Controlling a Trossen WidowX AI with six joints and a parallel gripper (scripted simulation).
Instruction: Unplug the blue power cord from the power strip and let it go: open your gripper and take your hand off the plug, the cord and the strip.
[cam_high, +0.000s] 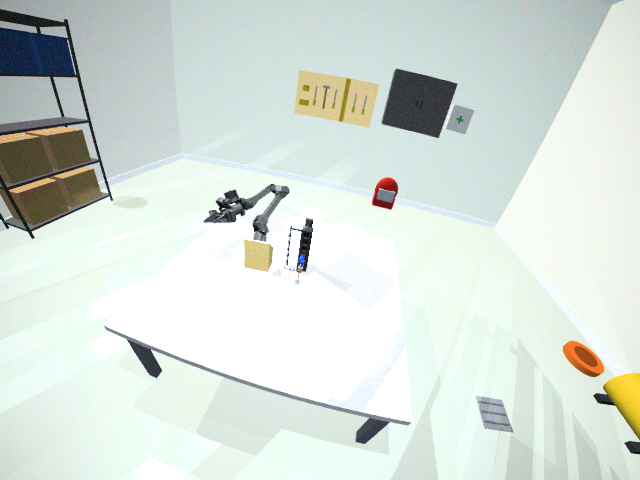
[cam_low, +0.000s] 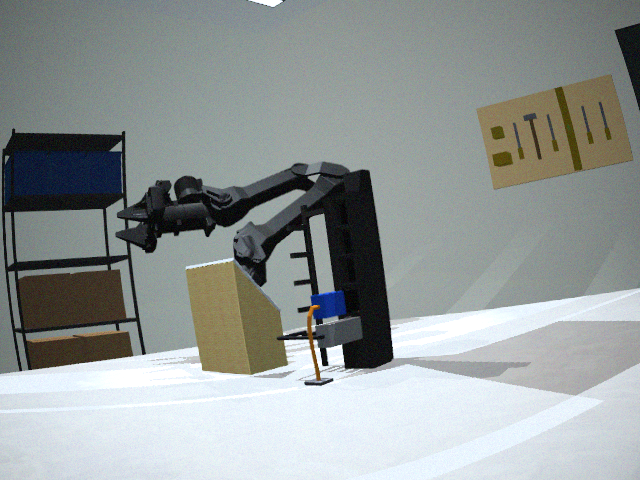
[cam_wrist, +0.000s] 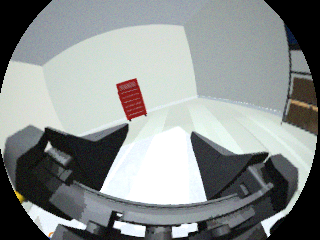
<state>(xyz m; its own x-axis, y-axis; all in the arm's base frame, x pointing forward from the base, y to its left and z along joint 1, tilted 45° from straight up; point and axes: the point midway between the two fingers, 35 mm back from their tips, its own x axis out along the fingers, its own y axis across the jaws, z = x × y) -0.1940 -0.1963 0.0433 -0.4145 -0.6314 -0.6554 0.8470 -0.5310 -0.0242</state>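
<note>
Now: the blue plug 46 cm ahead of my gripper tip, 10 cm to the left of it and 19 cm below it.
</note>
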